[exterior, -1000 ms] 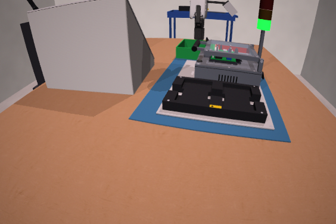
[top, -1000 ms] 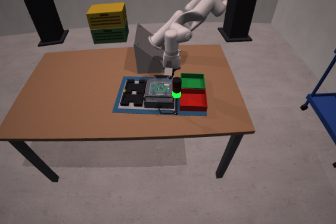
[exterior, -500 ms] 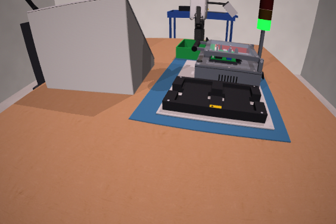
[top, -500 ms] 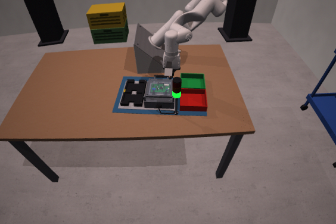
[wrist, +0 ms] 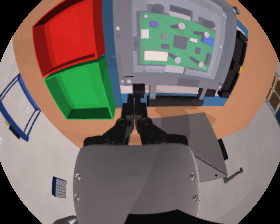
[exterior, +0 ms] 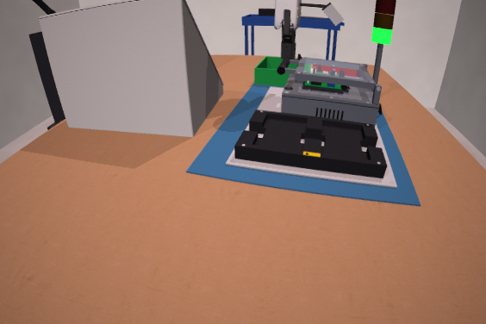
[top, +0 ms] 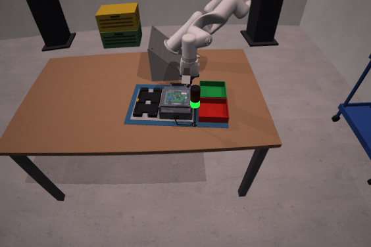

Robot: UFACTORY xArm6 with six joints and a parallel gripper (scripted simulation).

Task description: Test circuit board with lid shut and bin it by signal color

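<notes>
Right now the latch hook is 20 mm below my hand, 20 mm ahead of it and 10 mm to the right of it. The rest, counted from my hand: green circuit board: 80 mm to the right, 70 mm ahead, 40 mm below; then tester lid: 80 mm to the right, 70 mm ahead, 20 mm below; then plate: 80 mm ahead, 70 mm to the right, 40 mm below.
</notes>
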